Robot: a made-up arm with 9 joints. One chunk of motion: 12 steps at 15 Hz.
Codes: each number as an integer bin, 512 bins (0 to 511) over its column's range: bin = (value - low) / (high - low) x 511, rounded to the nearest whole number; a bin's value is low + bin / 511 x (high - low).
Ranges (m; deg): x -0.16..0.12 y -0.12..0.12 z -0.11..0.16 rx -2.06..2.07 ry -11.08..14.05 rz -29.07..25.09
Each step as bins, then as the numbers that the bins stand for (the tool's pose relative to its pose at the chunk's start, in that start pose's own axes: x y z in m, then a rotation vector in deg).
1 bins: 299 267 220 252 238 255
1 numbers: 0.0038 0.0054 0.0062 -0.02 0.62 -2.04
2 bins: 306 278 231 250 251 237
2 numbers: 0.0077 0.0106 0.0121 -0.04 1.26 -3.95
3 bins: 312 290 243 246 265 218
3 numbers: 0.0110 0.0162 0.0184 -0.07 1.95 -5.96
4 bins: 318 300 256 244 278 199
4 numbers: 0.0142 0.0209 0.0253 -0.09 2.59 -7.98
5 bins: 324 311 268 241 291 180
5 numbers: 0.0175 0.0261 0.0316 -0.11 3.23 -9.99
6 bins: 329 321 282 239 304 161
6 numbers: 0.0203 0.0308 0.0390 -0.13 3.87 -12.01
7 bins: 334 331 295 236 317 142
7 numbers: 0.0230 0.0355 0.0459 -0.15 4.51 -14.02
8 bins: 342 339 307 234 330 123
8 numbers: 0.0274 0.0392 0.0522 -0.17 5.15 -16.03
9 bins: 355 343 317 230 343 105
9 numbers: 0.0345 0.0411 0.0575 -0.20 5.79 -17.94
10 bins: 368 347 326 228 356 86
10 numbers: 0.0416 0.0430 0.0623 -0.22 6.43 -19.96
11 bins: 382 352 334 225 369 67
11 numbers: 0.0493 0.0453 0.0665 -0.24 7.07 -21.97
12 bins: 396 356 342 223 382 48
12 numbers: 0.0570 0.0472 0.0707 -0.26 7.71 -23.98
